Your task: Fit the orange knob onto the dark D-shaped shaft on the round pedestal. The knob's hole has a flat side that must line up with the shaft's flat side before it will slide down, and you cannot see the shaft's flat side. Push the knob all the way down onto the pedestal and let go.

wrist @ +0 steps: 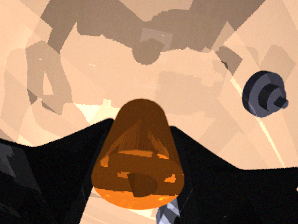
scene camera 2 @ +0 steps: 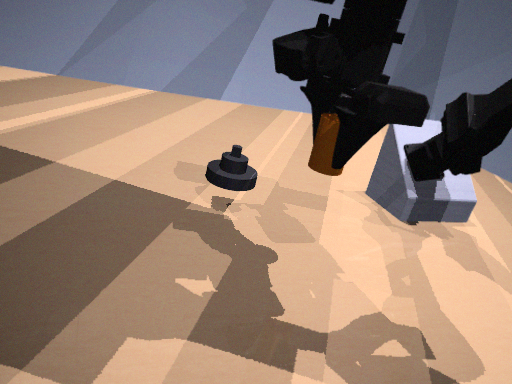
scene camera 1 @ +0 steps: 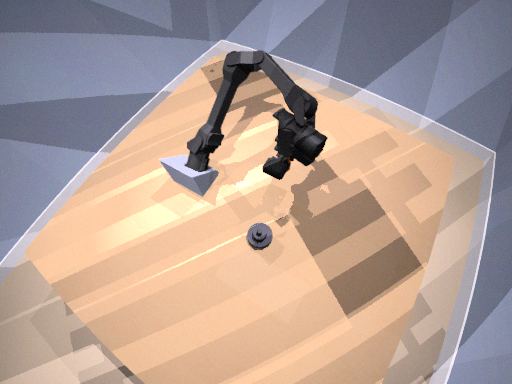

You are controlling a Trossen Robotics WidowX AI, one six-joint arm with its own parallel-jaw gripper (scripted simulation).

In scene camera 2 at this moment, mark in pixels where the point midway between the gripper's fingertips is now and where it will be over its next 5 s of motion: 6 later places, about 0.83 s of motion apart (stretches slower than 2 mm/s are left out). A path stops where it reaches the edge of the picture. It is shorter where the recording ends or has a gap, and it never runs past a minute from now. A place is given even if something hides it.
My gripper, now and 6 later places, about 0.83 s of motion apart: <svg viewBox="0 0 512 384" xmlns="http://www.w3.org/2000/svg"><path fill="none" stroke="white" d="M326 161L300 133L263 126L244 126L238 140L238 140L238 139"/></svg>
